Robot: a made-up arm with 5 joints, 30 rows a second.
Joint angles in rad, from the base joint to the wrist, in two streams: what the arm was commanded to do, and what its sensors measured. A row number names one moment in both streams.
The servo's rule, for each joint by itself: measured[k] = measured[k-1] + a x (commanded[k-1-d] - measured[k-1]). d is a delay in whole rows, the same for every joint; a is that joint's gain. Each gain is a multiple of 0.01, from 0.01 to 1. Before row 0 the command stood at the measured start. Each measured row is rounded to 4 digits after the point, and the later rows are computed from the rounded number. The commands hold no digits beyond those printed.
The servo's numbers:
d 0
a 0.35 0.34 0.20 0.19 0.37
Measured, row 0:
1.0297 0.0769 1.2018 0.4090 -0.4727
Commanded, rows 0 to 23:
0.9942 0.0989 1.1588 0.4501 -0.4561
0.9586 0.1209 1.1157 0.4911 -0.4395
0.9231 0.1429 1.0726 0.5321 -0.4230
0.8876 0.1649 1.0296 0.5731 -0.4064
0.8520 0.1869 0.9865 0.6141 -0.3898
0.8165 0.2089 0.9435 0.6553 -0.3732
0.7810 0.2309 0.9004 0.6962 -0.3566
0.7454 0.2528 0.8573 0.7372 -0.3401
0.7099 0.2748 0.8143 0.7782 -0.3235
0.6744 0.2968 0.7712 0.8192 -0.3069
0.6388 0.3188 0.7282 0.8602 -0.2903
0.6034 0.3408 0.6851 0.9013 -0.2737
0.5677 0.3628 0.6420 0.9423 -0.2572
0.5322 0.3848 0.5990 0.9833 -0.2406
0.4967 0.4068 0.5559 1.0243 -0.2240
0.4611 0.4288 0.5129 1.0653 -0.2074
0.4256 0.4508 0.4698 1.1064 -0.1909
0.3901 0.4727 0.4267 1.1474 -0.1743
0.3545 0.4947 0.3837 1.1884 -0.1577
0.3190 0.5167 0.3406 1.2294 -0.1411
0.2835 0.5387 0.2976 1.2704 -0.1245
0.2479 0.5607 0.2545 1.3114 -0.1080
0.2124 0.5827 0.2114 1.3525 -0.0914
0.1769 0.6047 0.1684 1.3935 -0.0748
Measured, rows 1 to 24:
1.0173 0.0844 1.1932 0.4168 -0.4666
0.9968 0.0968 1.1777 0.4309 -0.4566
0.9710 0.1125 1.1567 0.4501 -0.4442
0.9418 0.1303 1.1313 0.4735 -0.4302
0.9104 0.1495 1.1023 0.5002 -0.4153
0.8775 0.1697 1.0705 0.5297 -0.3997
0.8437 0.1905 1.0365 0.5613 -0.3838
0.8093 0.2117 1.0007 0.5947 -0.3676
0.7745 0.2332 0.9634 0.6296 -0.3513
0.7395 0.2548 0.9250 0.6656 -0.3349
0.7043 0.2766 0.8856 0.7026 -0.3184
0.6690 0.2984 0.8455 0.7404 -0.3019
0.6335 0.3203 0.8048 0.7788 -0.2854
0.5980 0.3422 0.7636 0.8177 -0.2688
0.5625 0.3642 0.7221 0.8570 -0.2522
0.5270 0.3862 0.6803 0.8966 -0.2356
0.4915 0.4082 0.6382 0.9365 -0.2191
0.4560 0.4301 0.5959 0.9766 -0.2025
0.4205 0.4521 0.5535 1.0168 -0.1859
0.3850 0.4741 0.5109 1.0572 -0.1693
0.3495 0.4961 0.4682 1.0977 -0.1527
0.3139 0.5181 0.4255 1.1383 -0.1362
0.2784 0.5401 0.3827 1.1790 -0.1196
0.2429 0.5621 0.3398 1.2198 -0.1030

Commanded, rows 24 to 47:
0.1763 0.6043 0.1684 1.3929 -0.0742
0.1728 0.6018 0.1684 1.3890 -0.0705
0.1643 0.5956 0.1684 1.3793 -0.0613
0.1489 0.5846 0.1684 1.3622 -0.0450
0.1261 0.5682 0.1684 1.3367 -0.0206
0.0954 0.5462 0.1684 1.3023 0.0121
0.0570 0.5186 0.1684 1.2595 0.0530
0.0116 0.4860 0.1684 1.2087 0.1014
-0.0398 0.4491 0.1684 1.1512 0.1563
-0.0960 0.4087 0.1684 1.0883 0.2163
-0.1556 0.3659 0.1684 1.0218 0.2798
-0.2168 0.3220 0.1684 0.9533 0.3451
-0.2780 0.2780 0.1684 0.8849 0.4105
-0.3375 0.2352 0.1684 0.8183 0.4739
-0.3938 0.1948 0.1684 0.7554 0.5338
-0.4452 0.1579 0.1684 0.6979 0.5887
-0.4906 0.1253 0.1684 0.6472 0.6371
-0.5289 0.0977 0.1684 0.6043 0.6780
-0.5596 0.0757 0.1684 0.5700 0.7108
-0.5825 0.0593 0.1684 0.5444 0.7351
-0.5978 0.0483 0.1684 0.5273 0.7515
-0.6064 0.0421 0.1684 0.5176 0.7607
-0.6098 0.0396 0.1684 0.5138 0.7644
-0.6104 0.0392 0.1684 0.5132 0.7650
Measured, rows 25 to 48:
0.2196 0.5764 0.3055 1.2527 -0.0923
0.2032 0.5850 0.2781 1.2786 -0.0842
0.1896 0.5886 0.2562 1.2977 -0.0757
0.1754 0.5872 0.2386 1.3100 -0.0643
0.1581 0.5807 0.2246 1.3151 -0.0481
0.1362 0.5690 0.2134 1.3127 -0.0258
0.1085 0.5519 0.2044 1.3026 0.0034
0.0746 0.5295 0.1972 1.2848 0.0397
0.0346 0.5022 0.1914 1.2594 0.0828
-0.0111 0.4704 0.1868 1.2269 0.1322
-0.0617 0.4349 0.1831 1.1879 0.1868
-0.1160 0.3965 0.1802 1.1433 0.2454
-0.1727 0.3562 0.1778 1.0942 0.3065
-0.2304 0.3151 0.1759 1.0418 0.3684
-0.2876 0.2742 0.1744 0.9874 0.4296
-0.3428 0.2347 0.1732 0.9324 0.4885
-0.3945 0.1975 0.1722 0.8782 0.5435
-0.4415 0.1636 0.1714 0.8262 0.5933
-0.4828 0.1337 0.1708 0.7775 0.6368
-0.5177 0.1084 0.1703 0.7332 0.6732
-0.5457 0.0880 0.1699 0.6941 0.7022
-0.5669 0.0724 0.1696 0.6606 0.7238
-0.5819 0.0612 0.1694 0.6327 0.7388
-0.5919 0.0537 0.1692 0.6100 0.7485

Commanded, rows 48 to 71:
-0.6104 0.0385 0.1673 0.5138 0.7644
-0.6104 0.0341 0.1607 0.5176 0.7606
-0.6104 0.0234 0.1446 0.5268 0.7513
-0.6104 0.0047 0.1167 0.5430 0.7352
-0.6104 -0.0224 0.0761 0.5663 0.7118
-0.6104 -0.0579 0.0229 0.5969 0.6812
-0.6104 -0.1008 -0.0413 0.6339 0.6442
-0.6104 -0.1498 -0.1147 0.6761 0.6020
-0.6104 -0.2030 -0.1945 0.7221 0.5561
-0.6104 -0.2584 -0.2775 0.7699 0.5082
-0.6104 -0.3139 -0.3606 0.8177 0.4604
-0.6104 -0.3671 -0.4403 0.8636 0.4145
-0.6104 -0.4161 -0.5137 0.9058 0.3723
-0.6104 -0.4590 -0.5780 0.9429 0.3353
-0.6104 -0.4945 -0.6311 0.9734 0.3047
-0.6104 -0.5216 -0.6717 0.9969 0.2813
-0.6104 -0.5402 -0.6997 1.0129 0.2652
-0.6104 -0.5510 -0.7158 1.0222 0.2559
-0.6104 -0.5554 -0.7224 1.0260 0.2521
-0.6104 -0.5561 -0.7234 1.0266 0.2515
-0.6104 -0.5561 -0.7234 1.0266 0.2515
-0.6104 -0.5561 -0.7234 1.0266 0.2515
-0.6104 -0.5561 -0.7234 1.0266 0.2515
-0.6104 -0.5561 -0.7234 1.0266 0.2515
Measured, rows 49 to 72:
-0.5984 0.0485 0.1688 0.5917 0.7544
-0.6026 0.0436 0.1672 0.5776 0.7567
-0.6053 0.0367 0.1627 0.5679 0.7547
-0.6071 0.0258 0.1535 0.5632 0.7475
-0.6083 0.0094 0.1380 0.5638 0.7343
-0.6090 -0.0135 0.1150 0.5701 0.7147
-0.6095 -0.0432 0.0837 0.5822 0.6886
-0.6098 -0.0794 0.0440 0.6000 0.6566
-0.6100 -0.1214 -0.0037 0.6232 0.6194
-0.6101 -0.1680 -0.0585 0.6511 0.5783
-0.6102 -0.2176 -0.1189 0.6828 0.5347
-0.6103 -0.2684 -0.1832 0.7172 0.4902
-0.6103 -0.3186 -0.2493 0.7530 0.4466
-0.6103 -0.3663 -0.3150 0.7891 0.4054
-0.6103 -0.4099 -0.3782 0.8241 0.3681
-0.6103 -0.4479 -0.4369 0.8569 0.3360
-0.6103 -0.4793 -0.4895 0.8865 0.3098
-0.6103 -0.5037 -0.5348 0.9123 0.2899
-0.6103 -0.5213 -0.5723 0.9339 0.2759
-0.6103 -0.5331 -0.6025 0.9515 0.2669
-0.6103 -0.5409 -0.6267 0.9658 0.2612
-0.6103 -0.5461 -0.6460 0.9774 0.2576
-0.6103 -0.5495 -0.6615 0.9867 0.2553
-0.6103 -0.5517 -0.6739 0.9943 0.2539

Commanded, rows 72 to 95:
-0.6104 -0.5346 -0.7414 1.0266 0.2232
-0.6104 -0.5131 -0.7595 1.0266 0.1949
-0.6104 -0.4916 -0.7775 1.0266 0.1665
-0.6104 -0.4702 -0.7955 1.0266 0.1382
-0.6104 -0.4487 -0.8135 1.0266 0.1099
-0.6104 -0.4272 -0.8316 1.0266 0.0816
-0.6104 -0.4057 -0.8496 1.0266 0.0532
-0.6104 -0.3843 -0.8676 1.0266 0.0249
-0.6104 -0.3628 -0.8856 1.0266 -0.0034
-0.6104 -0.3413 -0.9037 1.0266 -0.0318
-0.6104 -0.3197 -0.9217 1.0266 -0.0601
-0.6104 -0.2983 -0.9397 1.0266 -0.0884
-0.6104 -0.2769 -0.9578 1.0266 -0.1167
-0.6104 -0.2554 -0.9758 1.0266 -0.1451
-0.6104 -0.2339 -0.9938 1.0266 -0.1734
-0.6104 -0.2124 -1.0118 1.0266 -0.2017
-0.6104 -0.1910 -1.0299 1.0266 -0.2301
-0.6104 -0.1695 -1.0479 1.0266 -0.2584
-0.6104 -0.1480 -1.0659 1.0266 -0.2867
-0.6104 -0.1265 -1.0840 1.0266 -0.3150
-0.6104 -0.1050 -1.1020 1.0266 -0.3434
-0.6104 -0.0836 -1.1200 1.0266 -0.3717
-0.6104 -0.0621 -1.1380 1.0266 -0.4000
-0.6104 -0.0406 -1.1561 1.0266 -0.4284
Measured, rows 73 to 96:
-0.6103 -0.5459 -0.6874 1.0004 0.2425
-0.6103 -0.5347 -0.7018 1.0054 0.2249
-0.6103 -0.5200 -0.7169 1.0094 0.2033
-0.6103 -0.5031 -0.7326 1.0127 0.1792
-0.6103 -0.4846 -0.7488 1.0153 0.1536
-0.6103 -0.4651 -0.7654 1.0174 0.1270
-0.6103 -0.4449 -0.7822 1.0191 0.0997
-0.6103 -0.4243 -0.7993 1.0205 0.0720
-0.6103 -0.4034 -0.8166 1.0217 0.0441
-0.6103 -0.3823 -0.8340 1.0226 0.0160
-0.6103 -0.3610 -0.8515 1.0234 -0.0122
-0.6103 -0.3397 -0.8691 1.0240 -0.0404
-0.6103 -0.3183 -0.8868 1.0245 -0.0686
-0.6103 -0.2969 -0.9046 1.0249 -0.0969
-0.6103 -0.2755 -0.9224 1.0252 -0.1252
-0.6103 -0.2540 -0.9403 1.0255 -0.1535
-0.6103 -0.2326 -0.9582 1.0257 -0.1818
-0.6103 -0.2111 -0.9761 1.0259 -0.2101
-0.6103 -0.1896 -0.9941 1.0260 -0.2384
-0.6103 -0.1681 -1.0121 1.0261 -0.2667
-0.6103 -0.1466 -1.0301 1.0262 -0.2951
-0.6103 -0.1252 -1.0481 1.0263 -0.3234
-0.6103 -0.1037 -1.0661 1.0264 -0.3517
-0.6103 -0.0822 -1.0841 1.0264 -0.3801

